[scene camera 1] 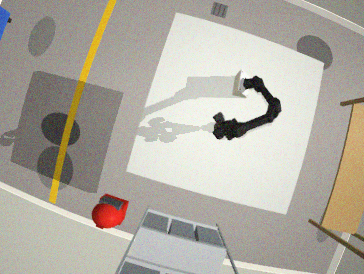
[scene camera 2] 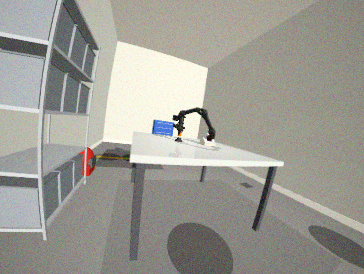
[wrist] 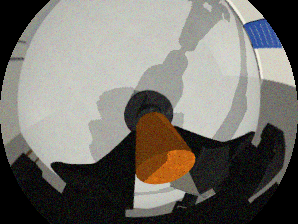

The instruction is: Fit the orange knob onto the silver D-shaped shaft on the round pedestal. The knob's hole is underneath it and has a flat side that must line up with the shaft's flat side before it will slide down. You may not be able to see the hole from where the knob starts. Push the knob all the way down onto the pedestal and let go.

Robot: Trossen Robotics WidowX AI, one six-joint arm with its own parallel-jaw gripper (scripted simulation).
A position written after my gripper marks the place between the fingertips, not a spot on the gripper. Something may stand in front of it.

Note:
I see my gripper point(wrist: 154, 131), an orange knob point(wrist: 162, 156) and a dark round pedestal point(wrist: 143, 102).

